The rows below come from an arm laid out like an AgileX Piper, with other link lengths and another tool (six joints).
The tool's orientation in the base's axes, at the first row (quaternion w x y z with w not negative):
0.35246, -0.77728, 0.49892, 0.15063
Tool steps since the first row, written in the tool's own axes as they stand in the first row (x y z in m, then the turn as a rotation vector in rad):
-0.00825, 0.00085, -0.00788, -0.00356, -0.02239, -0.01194
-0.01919, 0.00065, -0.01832, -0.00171, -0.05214, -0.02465
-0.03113, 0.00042, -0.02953, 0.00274, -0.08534, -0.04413
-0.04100, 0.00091, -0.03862, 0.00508, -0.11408, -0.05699
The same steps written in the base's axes. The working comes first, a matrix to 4 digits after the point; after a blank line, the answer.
The tool's axes in the first row as the columns of a matrix, in the base's axes (used below as rounded here):
0.4568, -0.8818, 0.1175
-0.6694, -0.2537, 0.6982
-0.5859, -0.3976, -0.7062

-0.00544, -0.00019, 0.01006, 0.01671, -0.00027, 0.01942
-0.01149, -0.00011, 0.02392, 0.04230, -0.00284, 0.03914
-0.01806, 0.00011, 0.03893, 0.07132, -0.01099, 0.06349
-0.02407, 0.00025, 0.05093, 0.09622, -0.01425, 0.08263

